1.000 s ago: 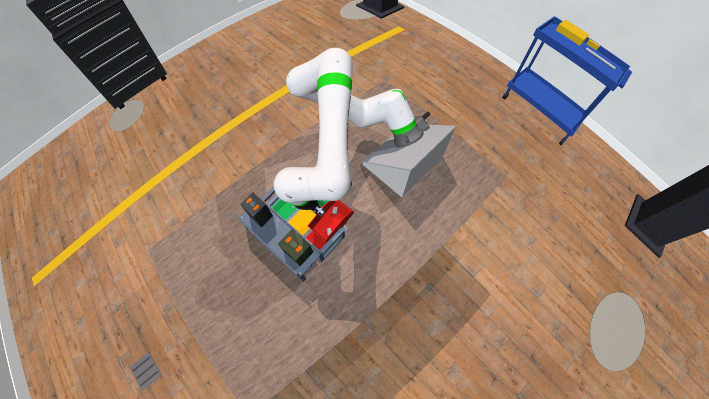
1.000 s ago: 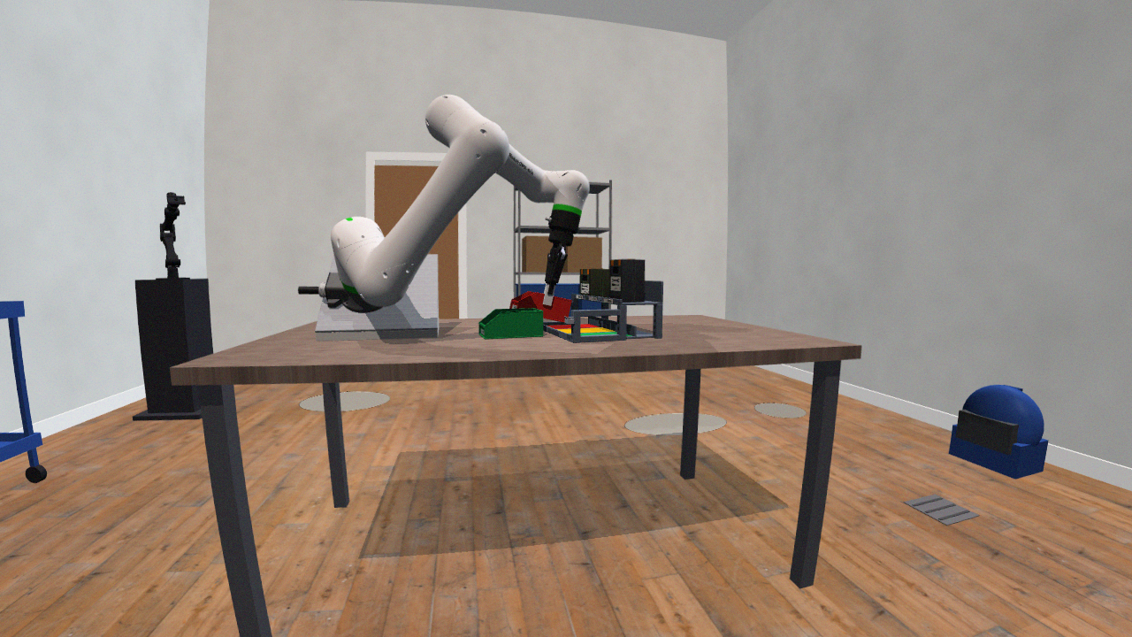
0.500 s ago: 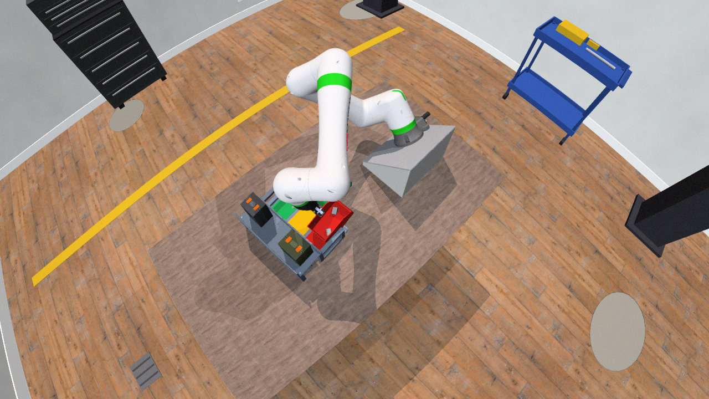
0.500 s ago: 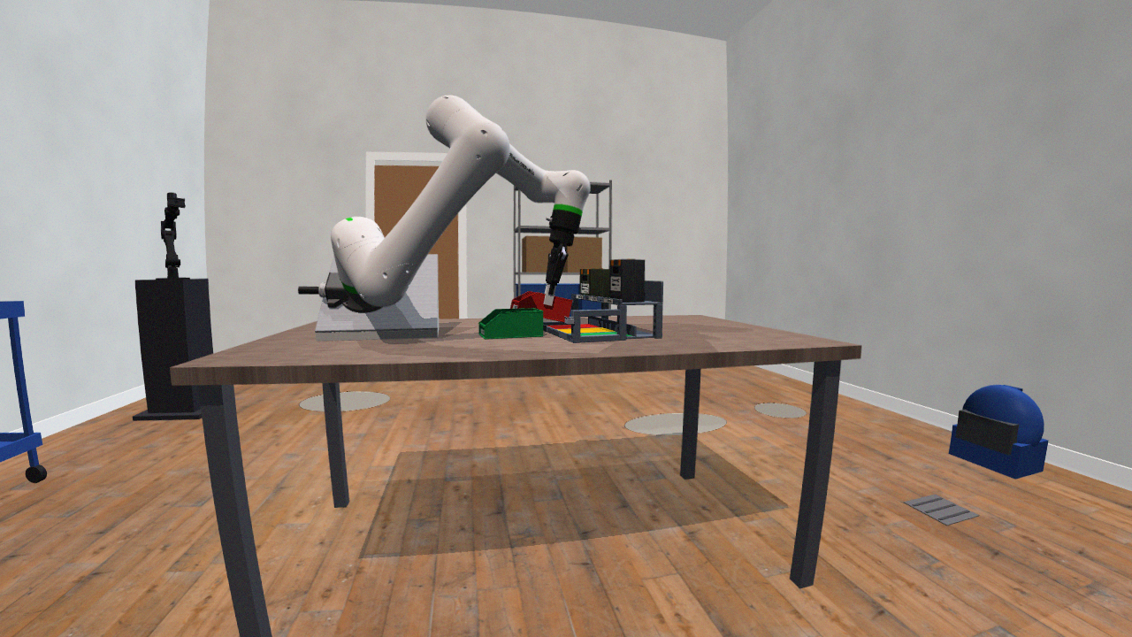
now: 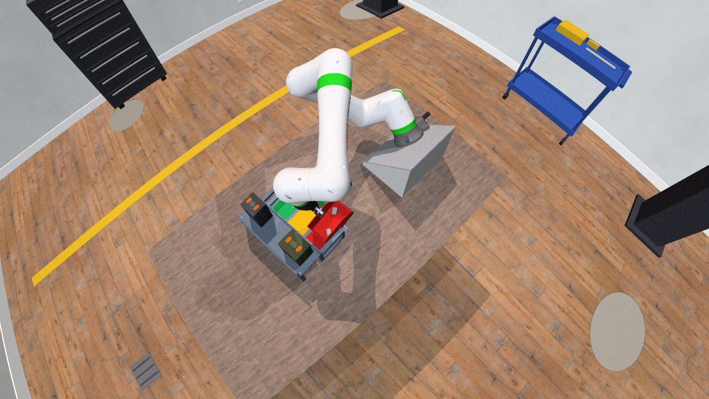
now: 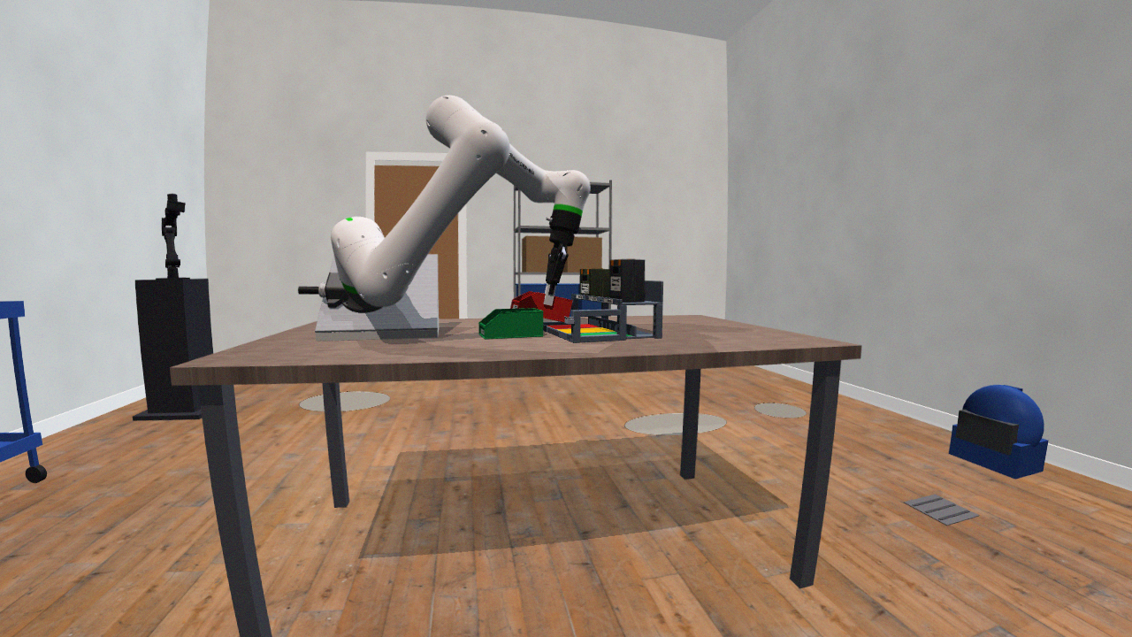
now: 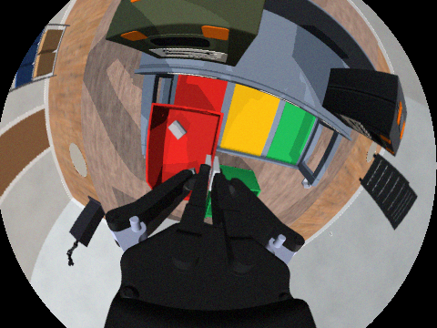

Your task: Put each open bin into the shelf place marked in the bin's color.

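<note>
My hand is 2 cm past the red bin, 5 cm to the right of it and 4 cm above it. Also, from my hand: green bin 13 cm behind, 8 cm to the right, 8 cm below.
</note>
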